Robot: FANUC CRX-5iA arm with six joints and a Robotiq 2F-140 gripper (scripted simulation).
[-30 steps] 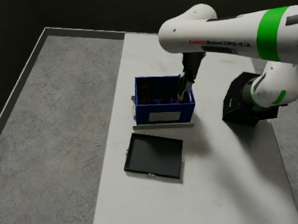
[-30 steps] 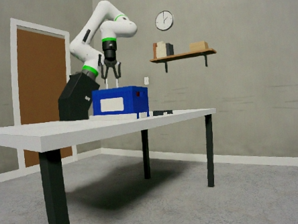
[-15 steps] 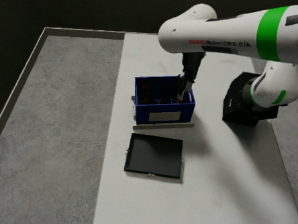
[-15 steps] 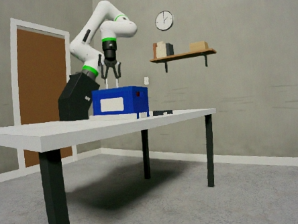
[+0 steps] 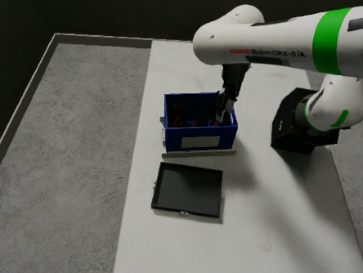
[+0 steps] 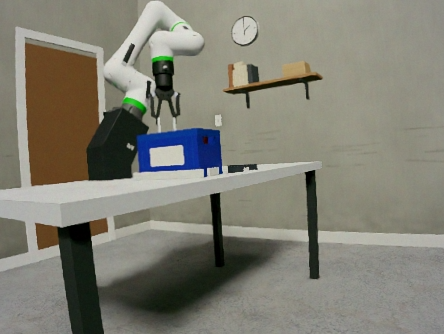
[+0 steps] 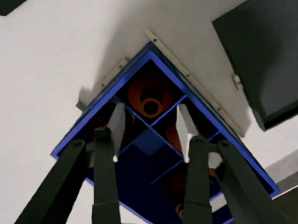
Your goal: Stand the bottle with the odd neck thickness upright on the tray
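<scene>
Right now my hand is 13 cm above the crate, 9 cm short of it and 4 cm to the left of it. Round my hand: dark tray 23 cm to the left, 20 cm below, 13 cm ahead.
</scene>
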